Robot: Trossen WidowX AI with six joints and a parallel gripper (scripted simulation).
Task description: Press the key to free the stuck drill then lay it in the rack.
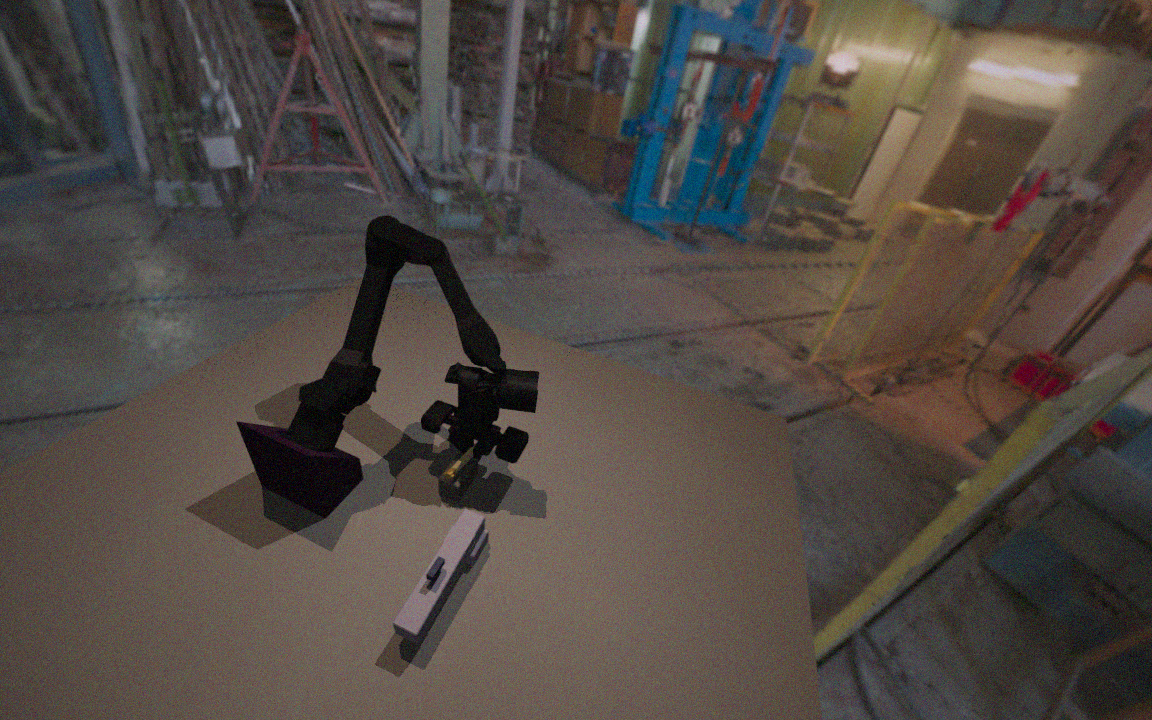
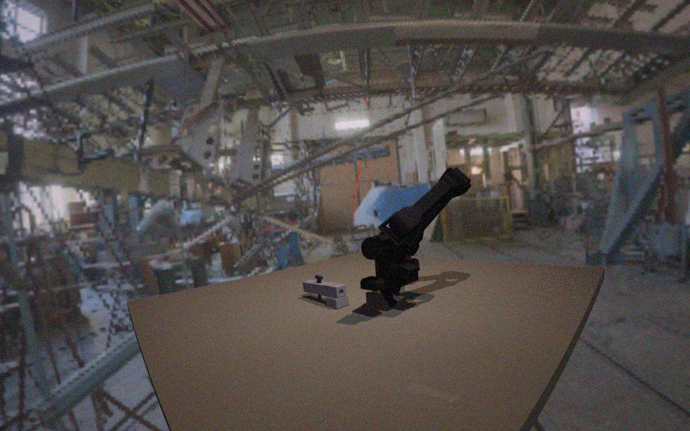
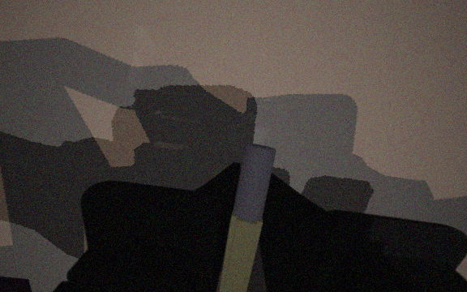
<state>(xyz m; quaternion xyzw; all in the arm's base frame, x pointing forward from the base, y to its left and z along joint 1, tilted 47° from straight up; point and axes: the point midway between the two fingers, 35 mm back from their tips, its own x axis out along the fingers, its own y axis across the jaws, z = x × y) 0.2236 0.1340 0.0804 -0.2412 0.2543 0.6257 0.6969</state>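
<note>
My gripper tip is 40 mm to the left of the drill and 40 mm below it. The rest, counted from my gripper tip: dark key (250 mm to the right, 60 mm ahead, 50 mm above); light-grey holder block (220 mm to the right, 60 mm ahead, 30 mm above); rack (50 mm to the right, 10 mm behind, 10 mm above).
</note>
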